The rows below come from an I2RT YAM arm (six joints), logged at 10 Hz.
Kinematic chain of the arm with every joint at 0, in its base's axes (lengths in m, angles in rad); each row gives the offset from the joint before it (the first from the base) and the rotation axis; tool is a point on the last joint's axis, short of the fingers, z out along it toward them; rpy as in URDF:
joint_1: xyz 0 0 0.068 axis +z
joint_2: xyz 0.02 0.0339 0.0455 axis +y
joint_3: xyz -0.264 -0.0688 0 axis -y
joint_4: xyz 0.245 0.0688 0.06 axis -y
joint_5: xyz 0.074 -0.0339 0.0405 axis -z
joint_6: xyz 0.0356 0 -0.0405 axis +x
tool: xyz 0 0 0 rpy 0 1.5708 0
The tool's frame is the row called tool.
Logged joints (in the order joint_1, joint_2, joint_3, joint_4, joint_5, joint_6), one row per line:
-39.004, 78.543, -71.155, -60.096, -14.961, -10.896
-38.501, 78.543, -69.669, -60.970, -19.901, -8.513
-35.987, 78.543, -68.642, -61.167, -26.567, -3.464
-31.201, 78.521, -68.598, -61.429, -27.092, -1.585
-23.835, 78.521, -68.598, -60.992, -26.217, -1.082
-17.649, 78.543, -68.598, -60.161, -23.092, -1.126
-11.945, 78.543, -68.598, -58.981, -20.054, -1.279
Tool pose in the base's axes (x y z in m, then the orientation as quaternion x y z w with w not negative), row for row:
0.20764, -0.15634, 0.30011, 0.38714, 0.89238, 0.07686, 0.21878
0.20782, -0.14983, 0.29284, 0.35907, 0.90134, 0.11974, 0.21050
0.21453, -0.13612, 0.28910, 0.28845, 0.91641, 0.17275, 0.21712
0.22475, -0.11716, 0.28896, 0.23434, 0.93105, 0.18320, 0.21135
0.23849, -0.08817, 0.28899, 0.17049, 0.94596, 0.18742, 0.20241
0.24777, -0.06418, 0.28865, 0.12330, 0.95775, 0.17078, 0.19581
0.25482, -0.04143, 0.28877, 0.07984, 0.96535, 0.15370, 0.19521
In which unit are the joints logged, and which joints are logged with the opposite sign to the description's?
The joints are logged in degrees. Opposite sign: joint_3, joint_6.
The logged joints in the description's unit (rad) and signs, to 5 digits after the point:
-0.68075, 1.37083, 1.24189, -1.04887, -0.26112, 0.19017
-0.67197, 1.37083, 1.21595, -1.06413, -0.34734, 0.14858
-0.62809, 1.37083, 1.19803, -1.06757, -0.46368, 0.06046
-0.54456, 1.37045, 1.19726, -1.07214, -0.47284, 0.02766
-0.41600, 1.37045, 1.19726, -1.06451, -0.45757, 0.01888
-0.30803, 1.37083, 1.19726, -1.05001, -0.40303, 0.01965
-0.20848, 1.37083, 1.19726, -1.02941, -0.35001, 0.02232

